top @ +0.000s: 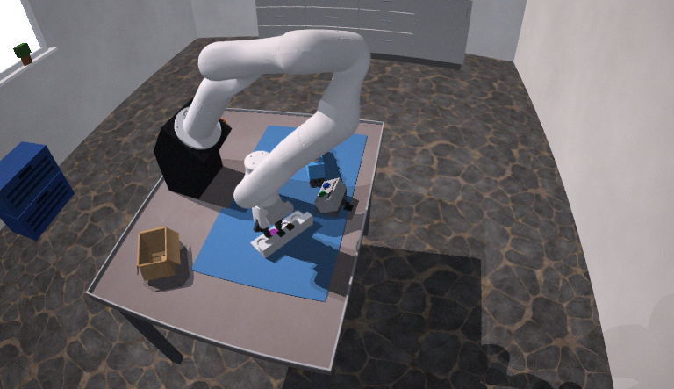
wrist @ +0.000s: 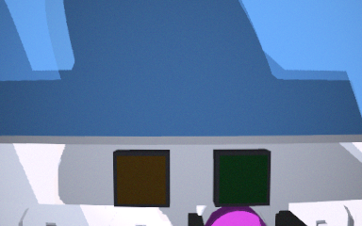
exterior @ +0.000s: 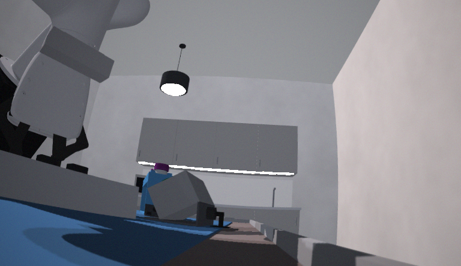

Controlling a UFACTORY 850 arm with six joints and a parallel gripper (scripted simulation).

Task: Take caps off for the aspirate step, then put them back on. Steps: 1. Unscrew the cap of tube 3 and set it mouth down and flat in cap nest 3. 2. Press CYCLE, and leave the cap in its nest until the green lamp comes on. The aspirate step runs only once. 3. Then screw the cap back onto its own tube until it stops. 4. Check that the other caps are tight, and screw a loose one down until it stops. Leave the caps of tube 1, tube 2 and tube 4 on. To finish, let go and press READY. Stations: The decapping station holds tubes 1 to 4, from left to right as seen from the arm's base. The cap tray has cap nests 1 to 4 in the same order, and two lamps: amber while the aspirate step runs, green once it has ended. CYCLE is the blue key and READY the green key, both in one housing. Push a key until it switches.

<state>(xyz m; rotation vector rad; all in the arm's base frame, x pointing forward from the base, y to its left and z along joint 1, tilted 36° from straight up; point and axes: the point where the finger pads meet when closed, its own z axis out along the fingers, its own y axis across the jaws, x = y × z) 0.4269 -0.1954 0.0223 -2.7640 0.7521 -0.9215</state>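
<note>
My gripper is now 20 mm above the magenta cap. Round my hand: grey key housing: 200 mm to the left, 150 mm ahead, 20 mm above; blue key: 220 mm to the left, 130 mm ahead, 30 mm above; green key: 180 mm to the left, 130 mm ahead, 30 mm above.
</note>
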